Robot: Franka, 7 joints.
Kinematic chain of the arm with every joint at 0, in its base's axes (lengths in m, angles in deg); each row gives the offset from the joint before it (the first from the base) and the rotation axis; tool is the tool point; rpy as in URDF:
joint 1: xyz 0 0 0.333 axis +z
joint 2: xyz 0 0 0 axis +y
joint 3: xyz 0 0 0.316 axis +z
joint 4: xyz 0.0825 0 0 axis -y
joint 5: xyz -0.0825 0 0.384 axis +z
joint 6: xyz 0 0 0 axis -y
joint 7: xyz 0.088 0 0 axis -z
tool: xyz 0 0 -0.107 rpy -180 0 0
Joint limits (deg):
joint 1: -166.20..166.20
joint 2: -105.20..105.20
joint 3: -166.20..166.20
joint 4: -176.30..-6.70
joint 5: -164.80..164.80
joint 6: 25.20..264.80
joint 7: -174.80..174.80
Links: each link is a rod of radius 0.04 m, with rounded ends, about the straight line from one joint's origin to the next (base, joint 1, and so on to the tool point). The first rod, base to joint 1, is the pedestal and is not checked.
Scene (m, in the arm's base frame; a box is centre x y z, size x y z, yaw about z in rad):
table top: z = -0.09
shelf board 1: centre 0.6 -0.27 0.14 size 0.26 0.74 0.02 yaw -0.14
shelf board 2: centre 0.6 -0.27 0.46 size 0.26 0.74 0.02 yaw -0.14
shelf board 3: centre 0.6 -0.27 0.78 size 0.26 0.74 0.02 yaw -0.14
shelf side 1: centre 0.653 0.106 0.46 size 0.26 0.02 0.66 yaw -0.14
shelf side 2: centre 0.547 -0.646 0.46 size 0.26 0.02 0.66 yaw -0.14
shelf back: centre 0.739 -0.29 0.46 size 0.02 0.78 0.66 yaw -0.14
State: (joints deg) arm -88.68 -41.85 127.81 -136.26 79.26 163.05 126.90
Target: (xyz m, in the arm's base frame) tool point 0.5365 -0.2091 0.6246
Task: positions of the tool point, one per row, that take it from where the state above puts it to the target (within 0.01 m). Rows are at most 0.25 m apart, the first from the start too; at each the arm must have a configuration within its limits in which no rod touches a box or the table.
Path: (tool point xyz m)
1: 0.4214 -0.0224 0.2025
2: 0.3188 -0.1886 0.2925
3: 0.1669 -0.2447 0.3890
4: 0.0215 -0.1996 0.4514
5: 0.1498 -0.2341 0.4840
6: 0.2687 -0.2226 0.5422
7: 0.3564 -0.1837 0.6246
8: 0.4596 -0.2053 0.6101
9: 0.5365 -0.2091 0.6246

